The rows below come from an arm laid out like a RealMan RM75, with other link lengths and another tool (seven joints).
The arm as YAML. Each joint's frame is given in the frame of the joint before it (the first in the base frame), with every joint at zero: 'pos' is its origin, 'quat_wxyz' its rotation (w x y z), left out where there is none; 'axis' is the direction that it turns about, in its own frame. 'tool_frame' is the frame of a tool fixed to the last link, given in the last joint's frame.
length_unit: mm
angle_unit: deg
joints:
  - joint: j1
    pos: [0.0, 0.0, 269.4]
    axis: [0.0, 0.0, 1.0]
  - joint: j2
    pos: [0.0, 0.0, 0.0]
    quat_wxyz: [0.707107, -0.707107, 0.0, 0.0]
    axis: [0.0, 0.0, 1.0]
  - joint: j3
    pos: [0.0, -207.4, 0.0]
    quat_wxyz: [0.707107, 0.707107, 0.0, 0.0]
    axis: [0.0, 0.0, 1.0]
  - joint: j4
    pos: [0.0, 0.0, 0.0]
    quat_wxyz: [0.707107, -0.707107, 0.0, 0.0]
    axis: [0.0, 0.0, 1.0]
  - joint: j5
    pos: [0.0, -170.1, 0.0]
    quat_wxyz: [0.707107, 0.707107, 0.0, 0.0]
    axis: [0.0, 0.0, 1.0]
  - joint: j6
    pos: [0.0, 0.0, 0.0]
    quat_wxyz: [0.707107, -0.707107, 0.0, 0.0]
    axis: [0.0, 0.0, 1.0]
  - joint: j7
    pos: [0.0, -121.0, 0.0]
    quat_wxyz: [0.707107, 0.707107, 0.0, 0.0]
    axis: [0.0, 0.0, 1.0]
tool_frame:
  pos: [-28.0, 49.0, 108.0]
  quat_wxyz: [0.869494, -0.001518, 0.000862, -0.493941]
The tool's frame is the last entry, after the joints.
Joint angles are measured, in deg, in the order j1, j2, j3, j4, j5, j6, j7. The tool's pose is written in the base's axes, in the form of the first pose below.
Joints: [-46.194, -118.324, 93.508, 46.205, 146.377, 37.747, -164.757]
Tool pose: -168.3 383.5 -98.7 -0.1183 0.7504 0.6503 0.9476 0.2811 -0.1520
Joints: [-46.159, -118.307, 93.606, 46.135, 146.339, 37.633, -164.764]
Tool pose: -168.7 383.5 -98.8 -0.1181 0.7502 0.6506 0.9475 0.2812 -0.1523
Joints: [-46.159, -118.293, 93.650, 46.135, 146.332, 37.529, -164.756]
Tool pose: -168.6 383.8 -98.7 -0.1170 0.7497 0.6514 0.9479 0.2800 -0.1521
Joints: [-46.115, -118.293, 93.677, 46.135, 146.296, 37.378, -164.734]
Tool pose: -168.5 384.0 -98.6 -0.1168 0.7488 0.6524 0.9483 0.2793 -0.1508
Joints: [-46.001, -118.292, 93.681, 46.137, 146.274, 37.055, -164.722]
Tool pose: -168.6 384.8 -98.4 -0.1172 0.7462 0.6553 0.9489 0.2787 -0.1478
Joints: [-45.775, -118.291, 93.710, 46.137, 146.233, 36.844, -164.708]
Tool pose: -169.6 384.7 -98.3 -0.1193 0.7445 0.6569 0.9487 0.2807 -0.1458
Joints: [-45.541, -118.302, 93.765, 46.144, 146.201, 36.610, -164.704]
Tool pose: -170.5 384.6 -98.3 -0.1212 0.7428 0.6585 0.9485 0.2824 -0.1439
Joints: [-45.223, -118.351, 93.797, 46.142, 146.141, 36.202, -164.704]
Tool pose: -171.5 384.6 -98.3 -0.1247 0.7396 0.6613 0.9485 0.2846 -0.1394
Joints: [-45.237, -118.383, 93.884, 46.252, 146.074, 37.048, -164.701]
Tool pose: -172.2 381.6 -99.5 -0.1270 0.7469 0.6526 0.9463 0.2885 -0.1461
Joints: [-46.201, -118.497, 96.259, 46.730, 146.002, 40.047, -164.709]
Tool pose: -171.1 368.6 -107.5 -0.0928 0.7890 0.6073 0.9436 0.2644 -0.1993
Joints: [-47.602, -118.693, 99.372, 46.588, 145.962, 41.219, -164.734]
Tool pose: -168.3 359.6 -115.5 -0.0399 0.8211 0.5694 0.9432 0.2191 -0.2498
